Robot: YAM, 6 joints.
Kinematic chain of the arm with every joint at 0, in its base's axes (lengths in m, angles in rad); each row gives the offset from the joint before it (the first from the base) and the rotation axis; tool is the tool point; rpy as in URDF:
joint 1: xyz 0 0 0.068 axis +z
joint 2: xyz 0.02 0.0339 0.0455 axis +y
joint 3: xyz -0.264 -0.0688 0 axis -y
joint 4: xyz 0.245 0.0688 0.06 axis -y
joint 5: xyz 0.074 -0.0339 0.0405 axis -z
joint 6: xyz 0.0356 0 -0.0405 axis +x
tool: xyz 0 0 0 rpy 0 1.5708 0
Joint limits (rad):
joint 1: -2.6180..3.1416
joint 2: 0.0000..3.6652
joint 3: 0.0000..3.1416
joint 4: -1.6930..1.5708
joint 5: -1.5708..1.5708
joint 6: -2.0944..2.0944
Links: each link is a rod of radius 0.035 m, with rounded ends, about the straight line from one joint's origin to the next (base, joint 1, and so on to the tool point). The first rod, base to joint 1, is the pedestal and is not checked.
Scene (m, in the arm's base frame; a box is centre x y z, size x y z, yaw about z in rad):
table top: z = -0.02
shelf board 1: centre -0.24 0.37 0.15 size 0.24 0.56 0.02 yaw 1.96
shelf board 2: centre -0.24 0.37 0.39 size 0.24 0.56 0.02 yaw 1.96
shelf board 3: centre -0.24 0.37 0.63 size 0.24 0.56 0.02 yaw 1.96
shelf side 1: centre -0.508 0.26 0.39 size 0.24 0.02 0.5 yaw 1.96
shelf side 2: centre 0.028 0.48 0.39 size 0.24 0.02 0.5 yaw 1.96
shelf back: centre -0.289 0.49 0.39 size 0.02 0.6 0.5 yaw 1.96
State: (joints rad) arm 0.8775 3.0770 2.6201 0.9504 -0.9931 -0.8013
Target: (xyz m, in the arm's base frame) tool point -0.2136 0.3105 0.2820
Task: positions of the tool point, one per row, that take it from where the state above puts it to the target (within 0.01 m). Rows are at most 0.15 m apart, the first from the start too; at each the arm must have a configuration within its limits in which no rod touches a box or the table.
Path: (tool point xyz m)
1: 0.3416 0.4889 0.1018
2: 0.3043 0.4713 0.0848
3: 0.2588 0.4371 0.0706
4: 0.2077 0.3871 0.0601
5: 0.1538 0.3226 0.0540
6: 0.0998 0.2460 0.0527
7: 0.0109 0.2491 0.0782
8: -0.0682 0.2202 0.1005
9: -0.1264 0.1670 0.1191
10: -0.1570 0.1008 0.1338
11: -0.1591 0.0341 0.1444
12: -0.2144 0.1156 0.1839
13: -0.2336 0.2129 0.2305
14: -0.2136 0.3105 0.2820

